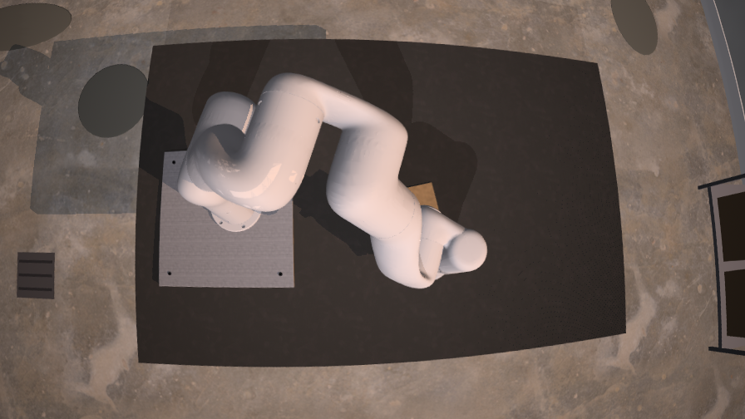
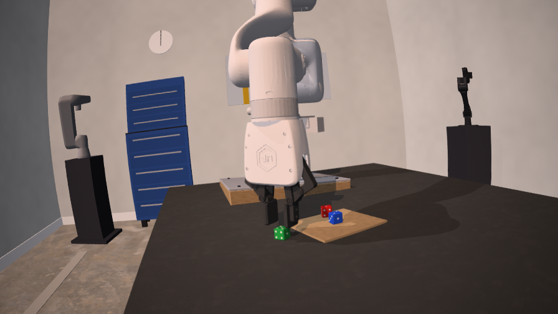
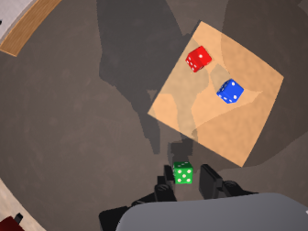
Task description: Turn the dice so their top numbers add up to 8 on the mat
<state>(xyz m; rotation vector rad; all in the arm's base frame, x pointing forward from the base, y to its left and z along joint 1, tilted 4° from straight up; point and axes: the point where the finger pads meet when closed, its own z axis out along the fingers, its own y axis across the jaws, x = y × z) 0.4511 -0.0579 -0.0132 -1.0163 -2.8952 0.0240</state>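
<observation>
Now: hand 4 cm above the green die. Round my hand: tan mat 10 cm to the left, 4 cm below, 4 cm behind; red die 9 cm to the left, 9 cm behind, 3 cm below; blue die 10 cm to the left, 4 cm behind, 3 cm below.
</observation>
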